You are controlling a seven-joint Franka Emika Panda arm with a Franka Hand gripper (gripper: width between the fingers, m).
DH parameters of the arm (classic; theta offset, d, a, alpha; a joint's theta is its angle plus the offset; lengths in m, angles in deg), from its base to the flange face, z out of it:
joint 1: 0 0.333 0 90
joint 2: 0 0 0 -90
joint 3: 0 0.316 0.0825 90
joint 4: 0 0 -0.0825 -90
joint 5: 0 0.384 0 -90
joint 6: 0 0 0.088 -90
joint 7: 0 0.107 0 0
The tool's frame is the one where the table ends.
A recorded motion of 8 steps. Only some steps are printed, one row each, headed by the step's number.
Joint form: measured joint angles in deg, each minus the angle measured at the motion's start. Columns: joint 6, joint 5, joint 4, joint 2, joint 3, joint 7, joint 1.
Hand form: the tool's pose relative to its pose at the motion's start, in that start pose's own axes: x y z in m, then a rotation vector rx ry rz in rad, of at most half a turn. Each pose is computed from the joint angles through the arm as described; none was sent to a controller.
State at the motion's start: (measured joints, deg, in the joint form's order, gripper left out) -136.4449 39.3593 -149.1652 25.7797 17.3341 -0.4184 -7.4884
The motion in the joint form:
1: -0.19 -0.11 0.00 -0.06 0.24 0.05 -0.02
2: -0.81 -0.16 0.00 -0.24 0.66 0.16 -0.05
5: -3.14 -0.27 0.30 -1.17 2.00 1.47 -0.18
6: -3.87 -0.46 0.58 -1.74 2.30 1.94 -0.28
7: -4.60 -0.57 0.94 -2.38 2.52 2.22 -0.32
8: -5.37 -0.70 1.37 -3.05 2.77 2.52 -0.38
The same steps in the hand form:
1: -0.0004 -0.0010 0.0008 -0.0028 0.0011 -0.0036
2: -0.0004 -0.0027 0.0023 -0.0063 0.0069 -0.0072
5: 0.0014 -0.0087 0.0070 -0.0144 0.0304 -0.0010
6: 0.0034 -0.0099 0.0087 -0.0173 0.0369 0.0032
7: 0.0059 -0.0113 0.0103 -0.0181 0.0434 0.0053
8: 0.0087 -0.0131 0.0117 -0.0187 0.0510 0.0070

